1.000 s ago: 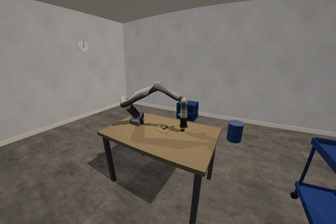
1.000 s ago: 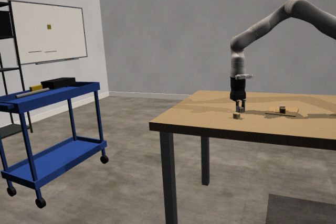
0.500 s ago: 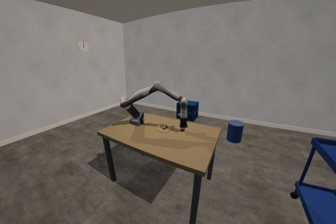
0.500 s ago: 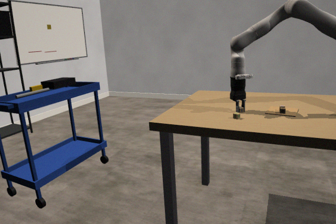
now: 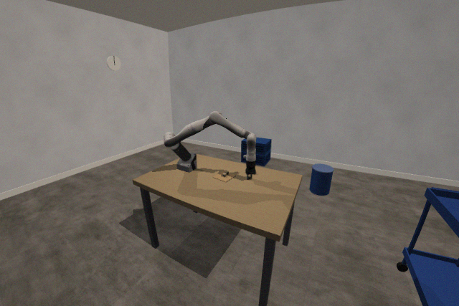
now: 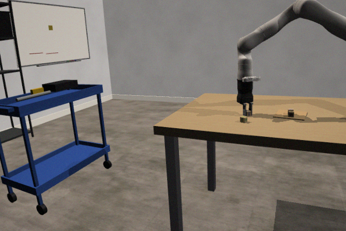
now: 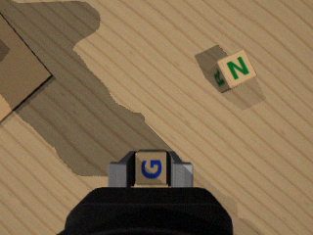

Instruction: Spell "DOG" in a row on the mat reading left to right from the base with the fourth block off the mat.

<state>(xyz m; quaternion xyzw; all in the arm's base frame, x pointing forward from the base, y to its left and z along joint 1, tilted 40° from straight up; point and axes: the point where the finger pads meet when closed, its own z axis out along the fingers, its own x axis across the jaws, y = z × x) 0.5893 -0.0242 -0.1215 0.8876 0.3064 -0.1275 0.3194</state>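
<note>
The tan mat lies 200 mm behind my hand, 50 mm to the right of it and 20 mm below it.
</note>
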